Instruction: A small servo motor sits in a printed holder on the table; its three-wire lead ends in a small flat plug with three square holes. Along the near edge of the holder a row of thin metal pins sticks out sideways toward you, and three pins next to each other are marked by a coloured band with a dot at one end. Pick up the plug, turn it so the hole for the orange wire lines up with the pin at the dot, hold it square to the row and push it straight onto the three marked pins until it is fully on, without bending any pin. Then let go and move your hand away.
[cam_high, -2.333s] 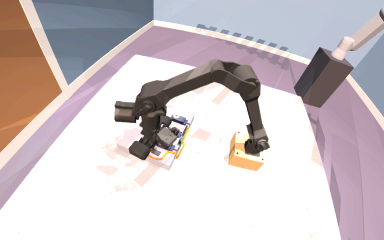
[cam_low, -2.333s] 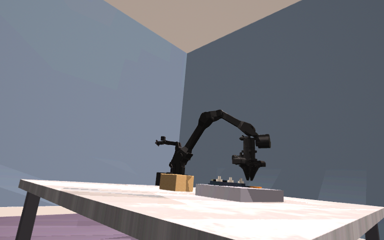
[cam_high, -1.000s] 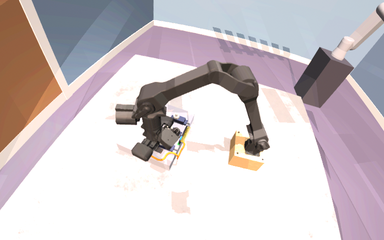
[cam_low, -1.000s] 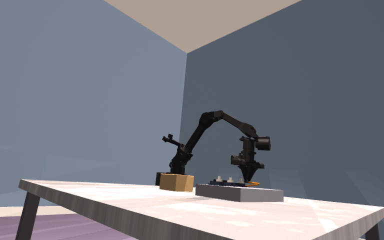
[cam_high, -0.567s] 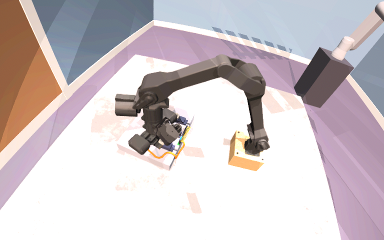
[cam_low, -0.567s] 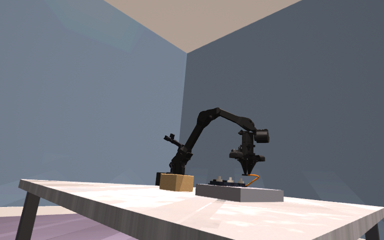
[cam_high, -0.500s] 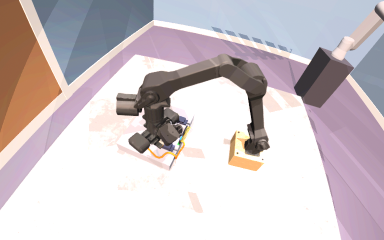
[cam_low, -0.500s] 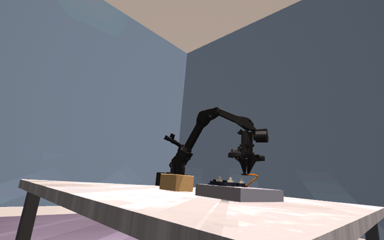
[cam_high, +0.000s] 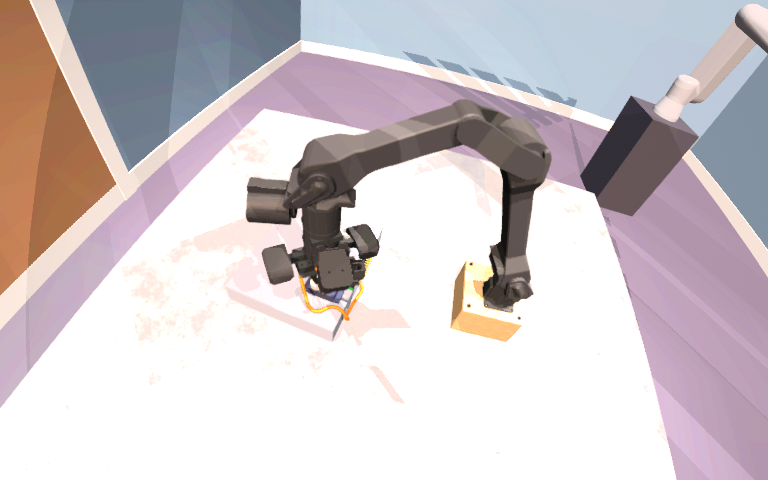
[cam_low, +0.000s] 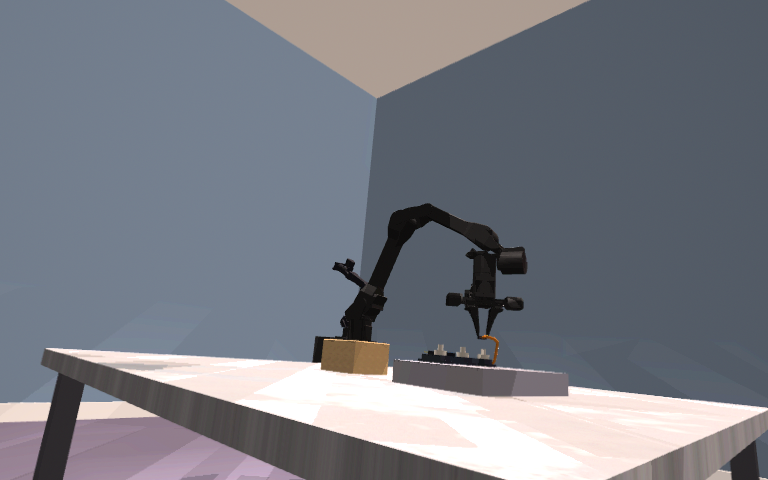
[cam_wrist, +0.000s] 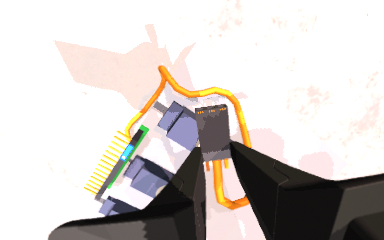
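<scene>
Now: the blue band 60 mm to the right of my gripper tip, 50 mm behind it and 40 mm below it. Also, from my gripper tip: grey holder: 110 mm to the right, 100 mm ahead, 90 mm below; then black pin header: 90 mm to the right, 60 mm below, 60 mm behind.
</scene>
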